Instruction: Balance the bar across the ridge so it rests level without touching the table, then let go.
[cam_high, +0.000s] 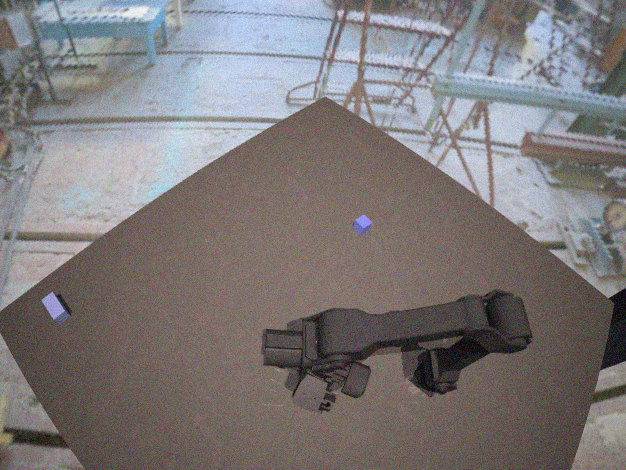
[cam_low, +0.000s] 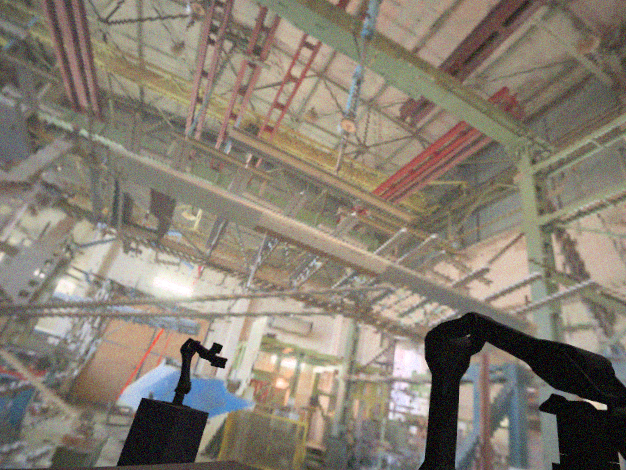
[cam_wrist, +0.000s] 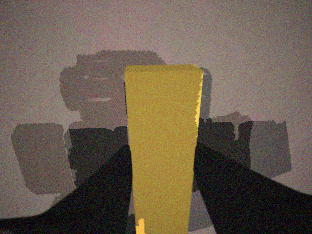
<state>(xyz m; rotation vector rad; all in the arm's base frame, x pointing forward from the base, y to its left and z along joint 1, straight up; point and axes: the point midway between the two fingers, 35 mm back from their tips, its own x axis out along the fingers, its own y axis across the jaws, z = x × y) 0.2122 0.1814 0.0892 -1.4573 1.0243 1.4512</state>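
The yellow bar lies 10 mm ahead of my gripper tip and 30 mm to the right of it.
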